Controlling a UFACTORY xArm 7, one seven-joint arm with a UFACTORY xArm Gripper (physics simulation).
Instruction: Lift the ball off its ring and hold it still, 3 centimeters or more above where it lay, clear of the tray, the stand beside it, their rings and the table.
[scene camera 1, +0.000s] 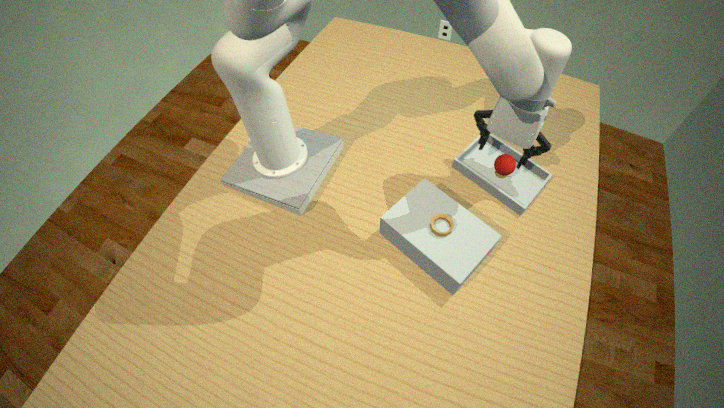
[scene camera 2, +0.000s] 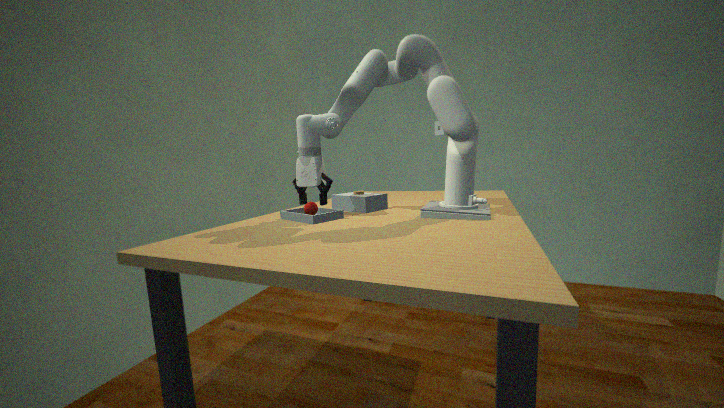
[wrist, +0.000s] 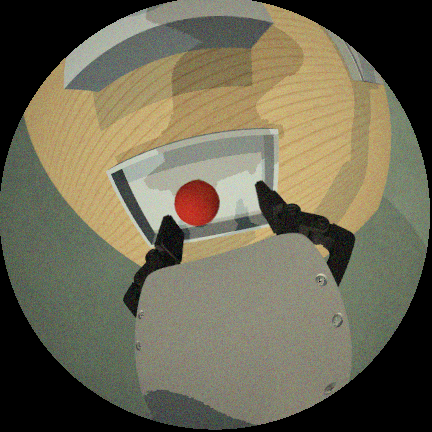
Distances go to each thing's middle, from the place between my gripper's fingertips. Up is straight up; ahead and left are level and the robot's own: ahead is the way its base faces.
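The grey tray (scene camera 1: 517, 191) is 2 cm ahead of my hand, 1 cm to the right of it and 4 cm below it. Then there is the grey stand (scene camera 1: 444, 239), which from my hand is 24 cm to the right, 2 cm behind and 1 cm below. As for the red ball (wrist: 196, 202), my hand is 1 cm to the left of it, 2 cm short of it and 2 cm above it.
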